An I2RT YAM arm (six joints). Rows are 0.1 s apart.
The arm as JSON. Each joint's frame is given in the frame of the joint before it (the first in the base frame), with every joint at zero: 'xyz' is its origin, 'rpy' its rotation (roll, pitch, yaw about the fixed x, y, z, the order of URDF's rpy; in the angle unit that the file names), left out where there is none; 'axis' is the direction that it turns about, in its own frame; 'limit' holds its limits. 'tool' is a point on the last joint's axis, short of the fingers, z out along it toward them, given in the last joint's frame.
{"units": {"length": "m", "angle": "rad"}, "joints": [
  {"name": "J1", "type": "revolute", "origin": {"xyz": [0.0, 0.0, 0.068]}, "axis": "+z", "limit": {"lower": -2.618, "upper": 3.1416}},
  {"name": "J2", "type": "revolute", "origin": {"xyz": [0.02, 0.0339, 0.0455]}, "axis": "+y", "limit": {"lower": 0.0, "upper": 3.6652}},
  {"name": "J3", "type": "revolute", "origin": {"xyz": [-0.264, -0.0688, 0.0]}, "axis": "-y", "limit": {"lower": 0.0, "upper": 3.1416}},
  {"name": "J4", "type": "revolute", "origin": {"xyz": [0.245, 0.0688, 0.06]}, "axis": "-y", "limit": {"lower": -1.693, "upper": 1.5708}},
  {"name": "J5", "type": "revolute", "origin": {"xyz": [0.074, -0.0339, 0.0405]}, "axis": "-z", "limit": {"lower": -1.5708, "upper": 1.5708}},
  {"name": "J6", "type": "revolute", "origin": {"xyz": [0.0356, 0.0, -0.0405]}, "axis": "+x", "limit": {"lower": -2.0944, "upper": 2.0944}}
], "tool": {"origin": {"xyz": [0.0, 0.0, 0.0], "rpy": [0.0, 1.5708, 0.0]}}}
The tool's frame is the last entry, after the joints.
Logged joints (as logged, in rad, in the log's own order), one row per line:
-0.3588 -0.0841 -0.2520 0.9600 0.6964 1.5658
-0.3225 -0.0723 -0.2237 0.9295 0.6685 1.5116
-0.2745 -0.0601 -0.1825 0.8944 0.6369 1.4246
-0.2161 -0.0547 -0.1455 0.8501 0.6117 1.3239
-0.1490 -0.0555 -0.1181 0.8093 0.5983 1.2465
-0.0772 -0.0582 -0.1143 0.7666 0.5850 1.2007
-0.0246 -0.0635 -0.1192 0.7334 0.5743 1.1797
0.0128 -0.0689 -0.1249 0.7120 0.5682 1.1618
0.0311 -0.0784 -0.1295 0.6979 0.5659 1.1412
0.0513 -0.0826 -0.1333 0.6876 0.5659 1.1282
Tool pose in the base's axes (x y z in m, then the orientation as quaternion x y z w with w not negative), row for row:
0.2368 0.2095 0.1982 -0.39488 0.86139 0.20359 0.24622
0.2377 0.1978 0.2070 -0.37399 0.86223 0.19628 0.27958
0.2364 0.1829 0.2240 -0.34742 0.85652 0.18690 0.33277
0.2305 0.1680 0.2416 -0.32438 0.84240 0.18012 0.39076
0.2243 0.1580 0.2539 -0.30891 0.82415 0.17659 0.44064
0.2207 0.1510 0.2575 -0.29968 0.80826 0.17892 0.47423
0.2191 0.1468 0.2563 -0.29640 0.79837 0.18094 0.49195
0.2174 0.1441 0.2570 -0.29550 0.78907 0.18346 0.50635
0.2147 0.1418 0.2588 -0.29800 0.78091 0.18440 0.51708
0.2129 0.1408 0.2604 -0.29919 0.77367 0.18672 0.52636
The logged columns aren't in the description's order. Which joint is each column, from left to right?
Columns, left to right: J4, J6, J5, J3, J1, J2.
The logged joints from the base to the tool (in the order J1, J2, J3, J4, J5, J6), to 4 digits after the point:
0.6964 1.5658 0.9600 -0.3588 -0.2520 -0.0841
0.6685 1.5116 0.9295 -0.3225 -0.2237 -0.0723
0.6369 1.4246 0.8944 -0.2745 -0.1825 -0.0601
0.6117 1.3239 0.8501 -0.2161 -0.1455 -0.0547
0.5983 1.2465 0.8093 -0.1490 -0.1181 -0.0555
0.5850 1.2007 0.7666 -0.0772 -0.1143 -0.0582
0.5743 1.1797 0.7334 -0.0246 -0.1192 -0.0635
0.5682 1.1618 0.7120 0.0128 -0.1249 -0.0689
0.5659 1.1412 0.6979 0.0311 -0.1295 -0.0784
0.5659 1.1282 0.6876 0.0513 -0.1333 -0.0826

